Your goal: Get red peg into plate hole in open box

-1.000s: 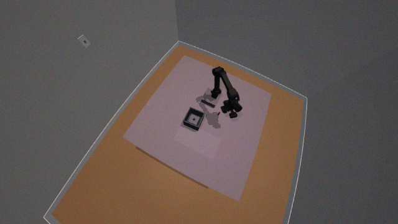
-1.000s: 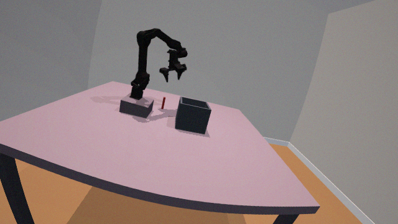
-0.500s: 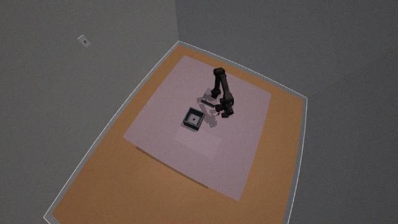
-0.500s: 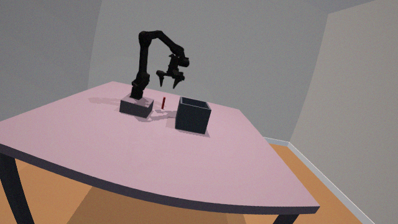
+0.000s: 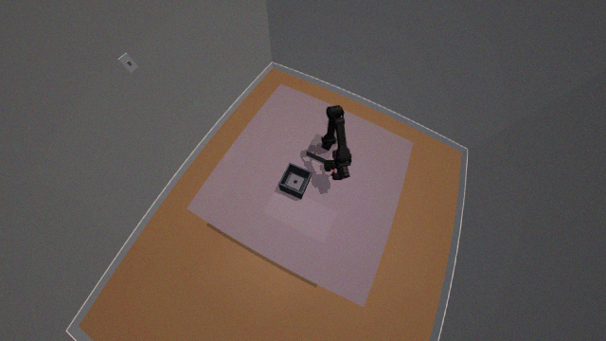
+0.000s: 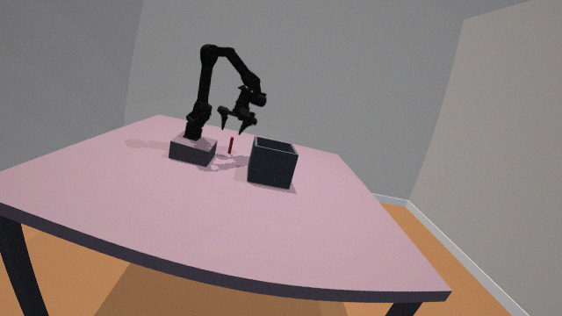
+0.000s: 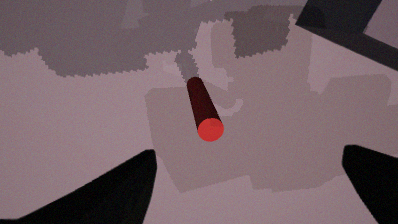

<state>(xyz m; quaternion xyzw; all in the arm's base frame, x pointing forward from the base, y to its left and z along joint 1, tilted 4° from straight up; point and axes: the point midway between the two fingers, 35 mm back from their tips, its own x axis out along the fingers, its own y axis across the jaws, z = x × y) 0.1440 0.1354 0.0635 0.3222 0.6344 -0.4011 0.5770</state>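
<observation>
The red peg lies 6 cm below my gripper tip and 1 cm ahead of it. From my gripper tip the other things lie so: grey plate: 21 cm ahead, 19 cm to the right, 6 cm below.
</observation>
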